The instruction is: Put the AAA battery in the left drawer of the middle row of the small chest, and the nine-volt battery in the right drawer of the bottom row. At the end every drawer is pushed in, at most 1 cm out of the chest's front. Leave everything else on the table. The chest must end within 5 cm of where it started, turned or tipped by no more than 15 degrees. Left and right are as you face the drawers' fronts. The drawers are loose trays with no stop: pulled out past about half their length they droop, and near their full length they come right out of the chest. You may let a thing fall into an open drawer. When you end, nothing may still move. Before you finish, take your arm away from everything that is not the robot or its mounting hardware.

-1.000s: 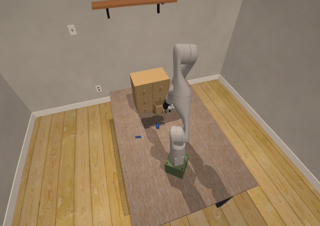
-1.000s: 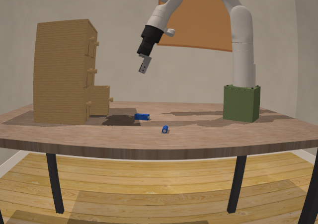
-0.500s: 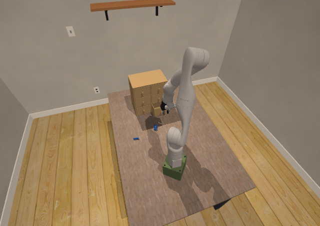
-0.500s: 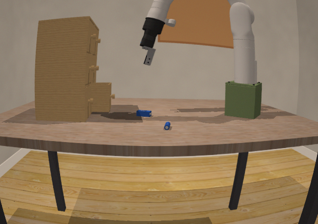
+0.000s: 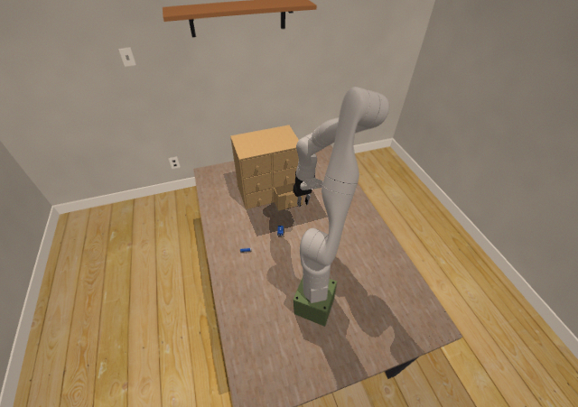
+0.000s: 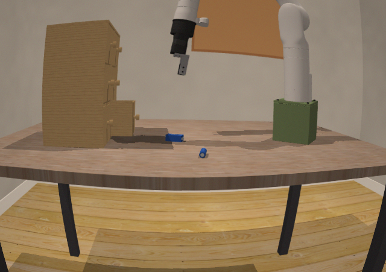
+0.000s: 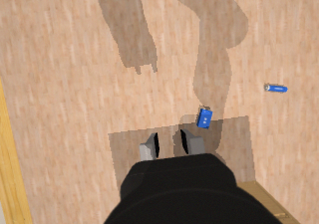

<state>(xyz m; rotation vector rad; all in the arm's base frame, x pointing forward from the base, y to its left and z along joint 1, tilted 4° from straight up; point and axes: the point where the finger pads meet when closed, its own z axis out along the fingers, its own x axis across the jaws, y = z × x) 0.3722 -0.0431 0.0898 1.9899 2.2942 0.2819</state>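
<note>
Right now my hand is 20 cm above the blue nine-volt battery and 10 cm to the right of it. Round my hand: blue AAA battery 28 cm to the left, 20 cm below, 7 cm behind; then red cylinder battery 24 cm ahead, 16 cm to the left, 8 cm below.
</note>
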